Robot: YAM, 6 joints.
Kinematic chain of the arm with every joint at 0, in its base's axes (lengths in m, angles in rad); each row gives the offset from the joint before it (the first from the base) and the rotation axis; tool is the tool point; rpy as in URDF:
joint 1: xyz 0 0 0.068 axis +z
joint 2: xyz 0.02 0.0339 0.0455 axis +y
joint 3: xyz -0.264 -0.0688 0 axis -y
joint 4: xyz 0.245 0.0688 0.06 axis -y
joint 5: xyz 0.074 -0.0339 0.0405 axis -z
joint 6: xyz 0.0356 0 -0.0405 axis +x
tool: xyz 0 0 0 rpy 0 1.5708 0
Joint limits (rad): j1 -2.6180..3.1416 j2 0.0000..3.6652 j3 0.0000..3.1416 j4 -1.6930..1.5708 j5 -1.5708..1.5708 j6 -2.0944..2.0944
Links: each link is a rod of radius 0.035 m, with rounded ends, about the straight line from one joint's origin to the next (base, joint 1, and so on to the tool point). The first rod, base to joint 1, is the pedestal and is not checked.
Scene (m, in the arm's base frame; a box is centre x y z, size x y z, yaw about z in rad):
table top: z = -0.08
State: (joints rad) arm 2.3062 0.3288 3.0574 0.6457 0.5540 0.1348
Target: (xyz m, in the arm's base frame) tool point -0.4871 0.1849 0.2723
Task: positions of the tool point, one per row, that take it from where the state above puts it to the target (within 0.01 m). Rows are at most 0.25 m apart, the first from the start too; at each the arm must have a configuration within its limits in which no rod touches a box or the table.
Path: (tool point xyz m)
1: 0.3776 -0.3354 0.4356
2: 0.2807 -0.2082 0.6070
3: 0.1236 -0.0656 0.7028
4: -0.0672 0.0619 0.7076
5: -0.2558 0.1512 0.6230
6: -0.4054 0.1913 0.4676
7: -0.4871 0.1849 0.2723

